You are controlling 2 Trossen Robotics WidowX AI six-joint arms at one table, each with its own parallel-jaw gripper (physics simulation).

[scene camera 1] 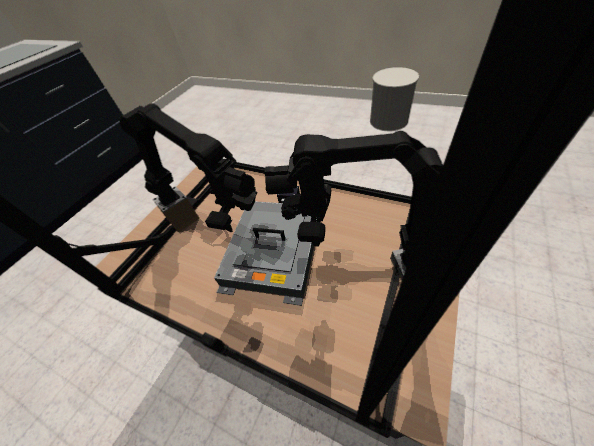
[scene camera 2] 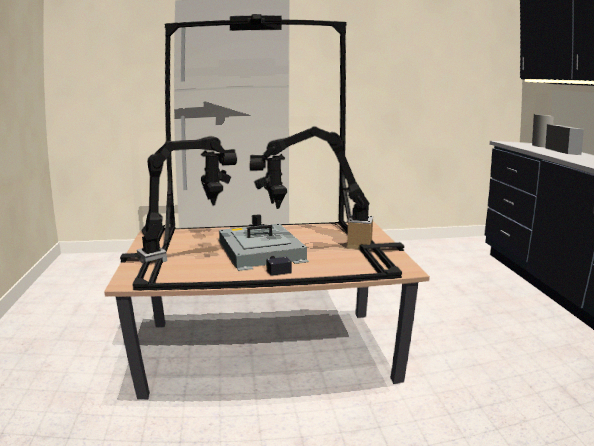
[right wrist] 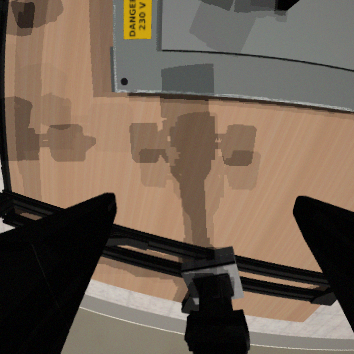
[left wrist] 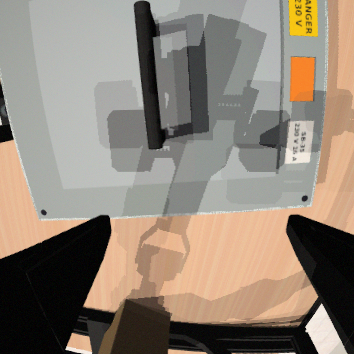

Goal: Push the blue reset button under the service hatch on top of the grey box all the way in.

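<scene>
The grey box (scene camera 1: 227,265) (scene camera 2: 250,259) (left wrist: 175,202) (right wrist: 140,65) lies on the table. Its hatch (scene camera 1: 287,255) (scene camera 2: 280,240) (left wrist: 75,100) (right wrist: 300,40) lies flat on top, closed, with a black bar handle (scene camera 1: 270,230) (scene camera 2: 259,226) (left wrist: 148,75) standing up from it. The blue reset button does not show; the area under the hatch is hidden. My left gripper (scene camera 1: 239,217) (scene camera 2: 278,205) (left wrist: 199,223) is open and empty, pointing down high above the box's side. My right gripper (scene camera 1: 303,231) (scene camera 2: 214,202) (right wrist: 206,203) is open and empty, also high, beyond the box's opposite side.
A small dark box (scene camera 2: 279,266) stands beside the grey box. An orange label (scene camera 1: 259,276) (left wrist: 302,79) and a yellow label (scene camera 1: 278,279) (right wrist: 137,19) mark one end. Black frame rails (scene camera 2: 260,284) edge the table (scene camera 2: 200,270). A brown block (scene camera 2: 359,235) stands under the left arm's base.
</scene>
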